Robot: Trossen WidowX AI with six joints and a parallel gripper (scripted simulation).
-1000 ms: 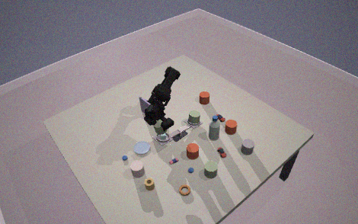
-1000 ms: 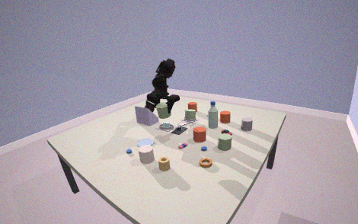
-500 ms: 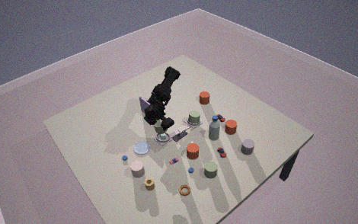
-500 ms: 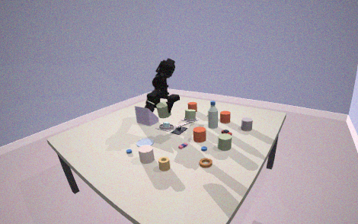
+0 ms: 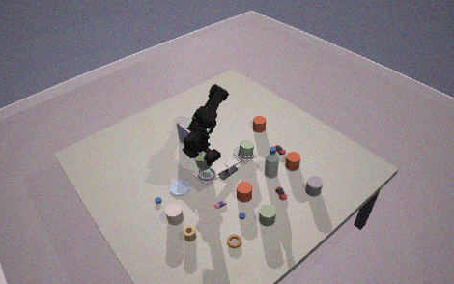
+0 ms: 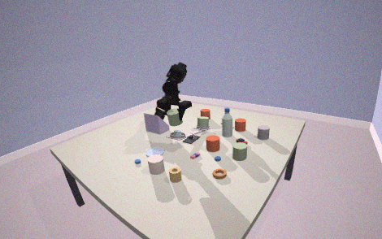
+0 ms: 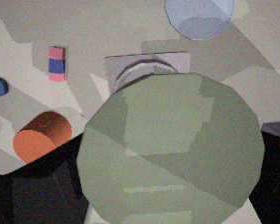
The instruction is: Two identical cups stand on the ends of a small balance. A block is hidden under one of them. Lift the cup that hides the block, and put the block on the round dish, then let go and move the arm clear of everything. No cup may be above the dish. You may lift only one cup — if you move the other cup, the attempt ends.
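Now: gripper tip 10 mm to the right of the teal block and 80 mm above it. From my gripper tip the other things lie so: round light-blue dish (90 mm behind, 90 mm to the right, 170 mm below); then pink-and-blue piece (130 mm ahead, 40 mm to the right, 160 mm below); then balance (10 mm ahead, 130 mm to the left, 130 mm below).
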